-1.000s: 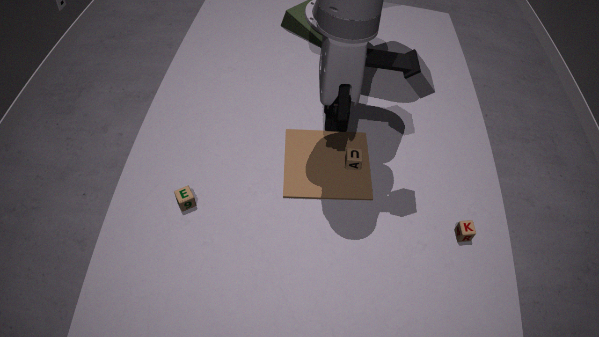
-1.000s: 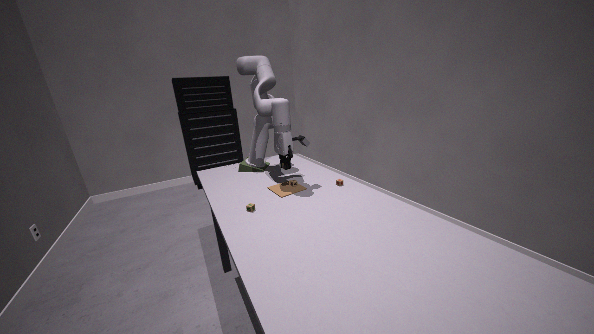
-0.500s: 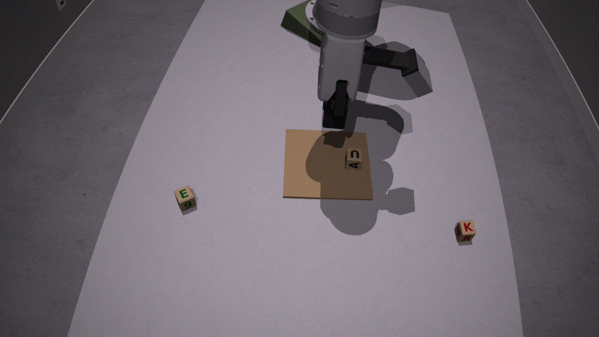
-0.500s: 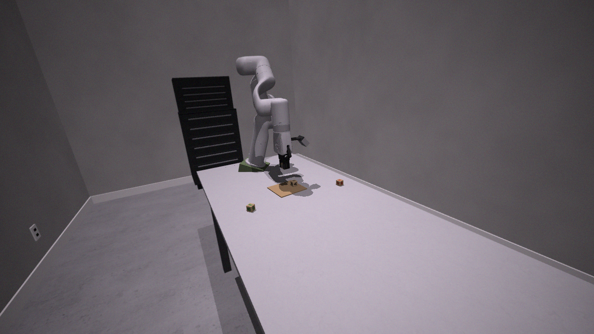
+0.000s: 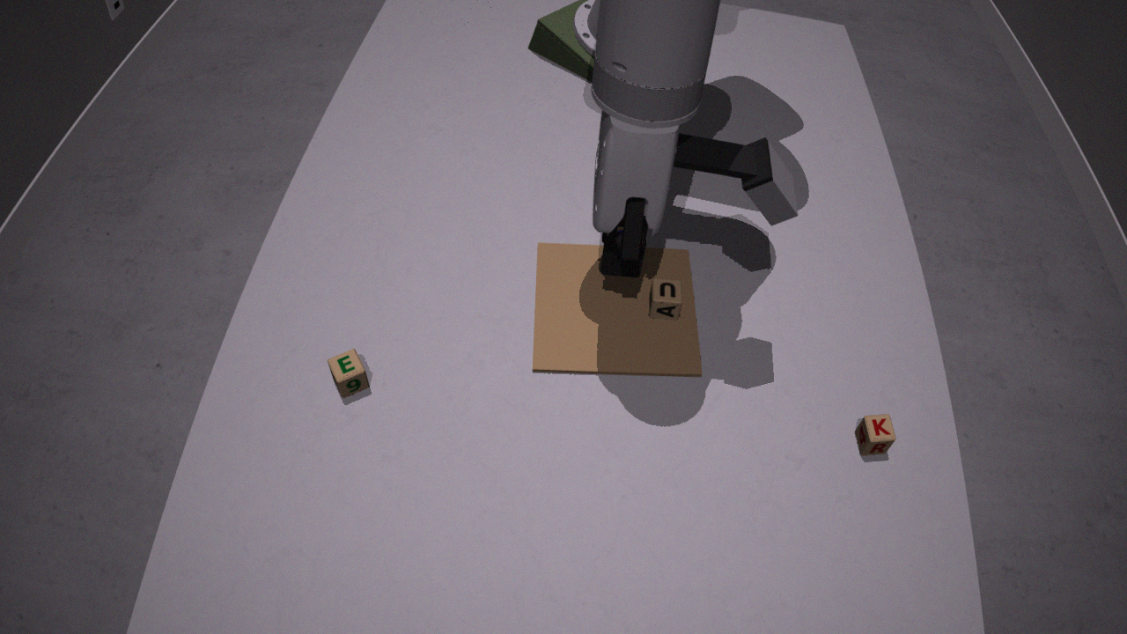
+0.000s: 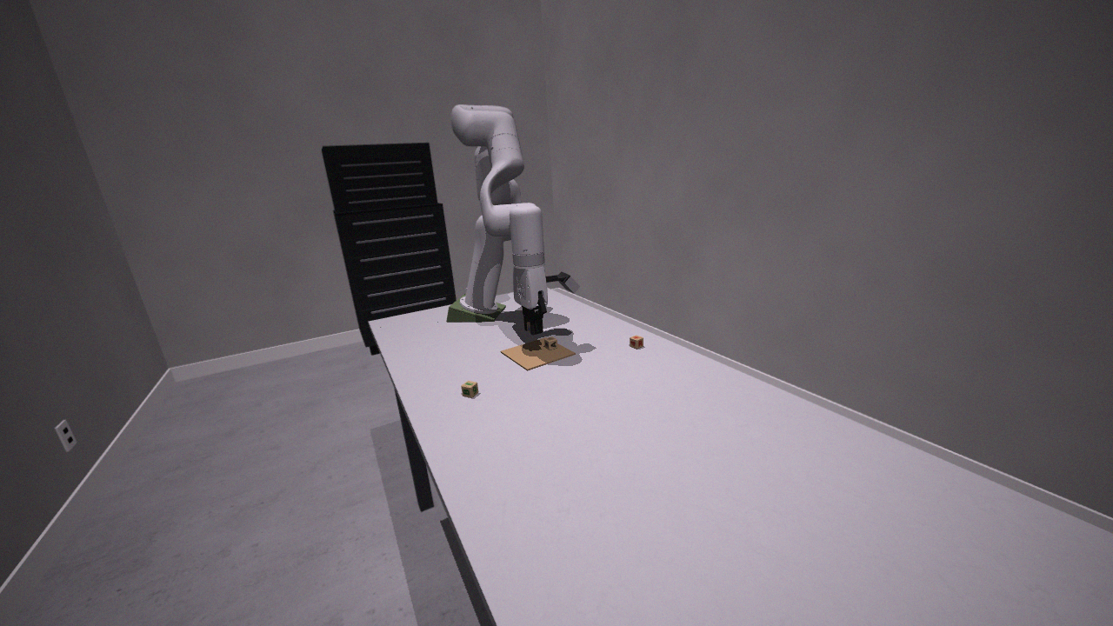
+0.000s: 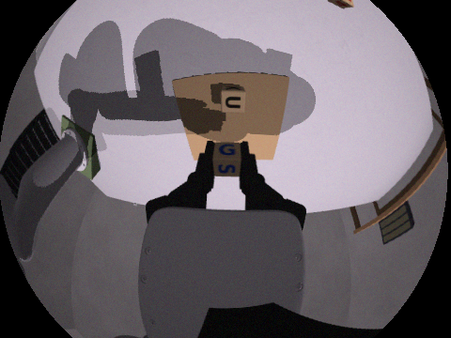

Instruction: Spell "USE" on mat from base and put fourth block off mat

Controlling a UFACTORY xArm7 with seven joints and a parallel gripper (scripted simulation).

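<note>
Right now the tan mat is 8 cm below my hand. The rest, counted from my hand: U block (6 cm below, 4 cm to the left, 1 cm ahead); then S block (1 cm below); then E block (21 cm to the right, 10 cm ahead, 7 cm below).
</note>
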